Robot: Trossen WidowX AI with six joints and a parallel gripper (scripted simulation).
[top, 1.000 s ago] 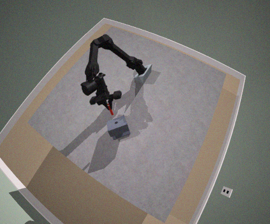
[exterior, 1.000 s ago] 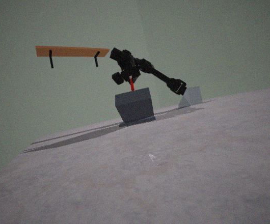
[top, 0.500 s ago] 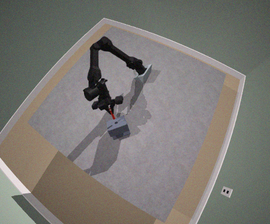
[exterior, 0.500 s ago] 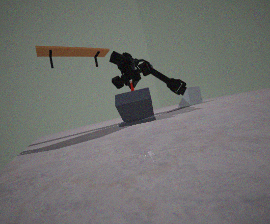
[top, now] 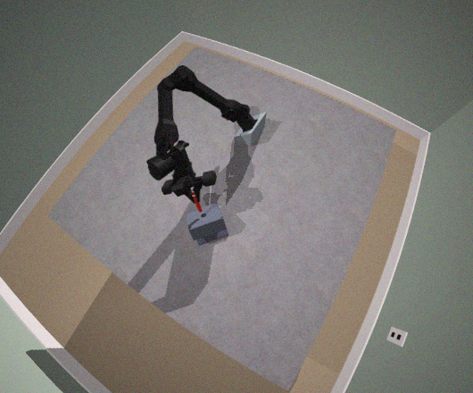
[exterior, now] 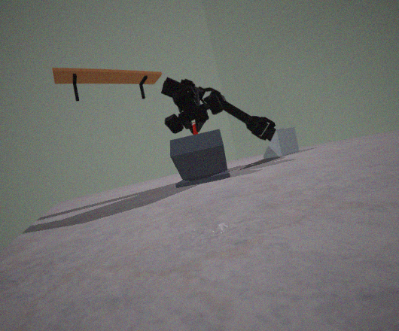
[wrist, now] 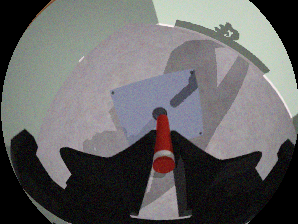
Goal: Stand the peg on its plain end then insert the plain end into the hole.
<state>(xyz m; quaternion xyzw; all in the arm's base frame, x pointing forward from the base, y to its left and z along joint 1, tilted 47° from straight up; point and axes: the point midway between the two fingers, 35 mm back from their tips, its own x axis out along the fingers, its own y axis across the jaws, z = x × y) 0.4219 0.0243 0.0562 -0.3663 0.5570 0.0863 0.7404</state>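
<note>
Right now the sloped panel is 40 mm ahead of my gripper tip, 40 mm to the left of it and 70 mm below it. Also, from my gripper tip: red peg (10 mm behind, 10 mm to the right, 10 mm above).
</note>
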